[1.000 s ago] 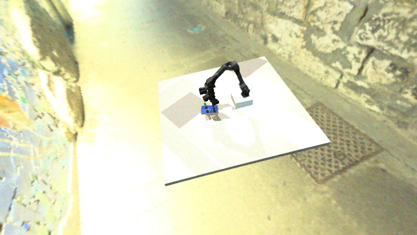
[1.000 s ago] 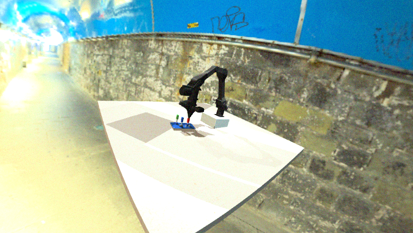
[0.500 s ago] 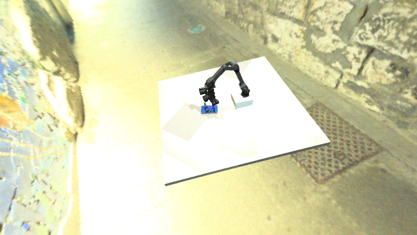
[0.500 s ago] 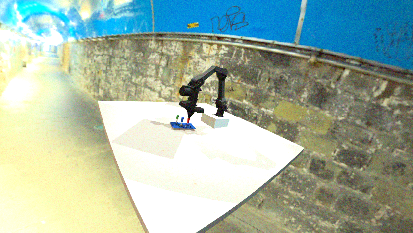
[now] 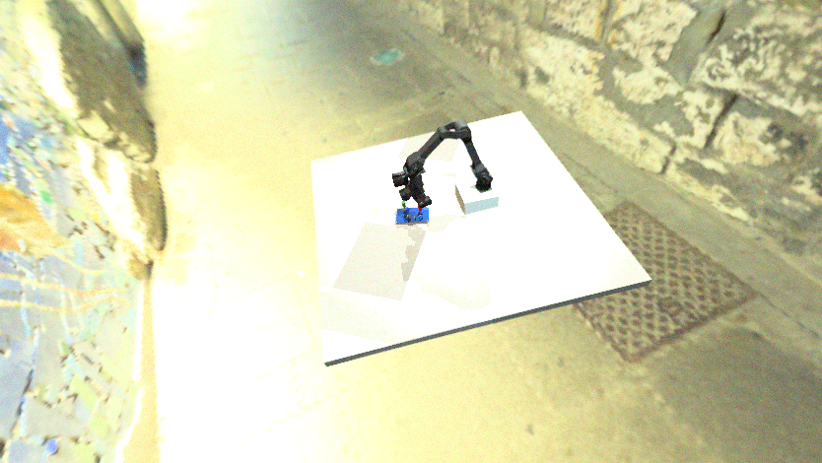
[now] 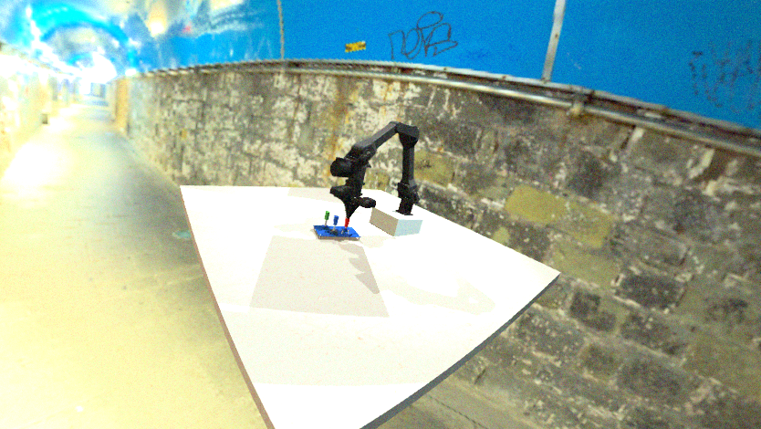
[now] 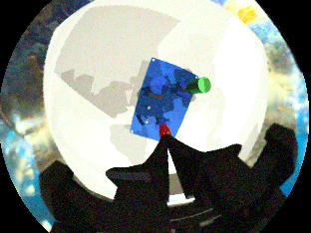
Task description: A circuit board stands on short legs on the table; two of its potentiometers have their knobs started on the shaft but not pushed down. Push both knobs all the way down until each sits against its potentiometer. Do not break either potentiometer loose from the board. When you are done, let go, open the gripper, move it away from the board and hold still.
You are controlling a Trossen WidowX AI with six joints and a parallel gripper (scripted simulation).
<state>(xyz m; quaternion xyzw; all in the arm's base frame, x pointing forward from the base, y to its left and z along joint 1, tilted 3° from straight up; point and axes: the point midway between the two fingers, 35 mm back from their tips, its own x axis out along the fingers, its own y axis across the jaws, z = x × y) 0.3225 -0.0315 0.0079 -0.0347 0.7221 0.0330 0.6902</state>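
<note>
Now: gripper tip 1 cm above the red knob. The rest, counted from my gripper tip: blue knob: 7 cm ahead, 1 cm to the left.
</note>
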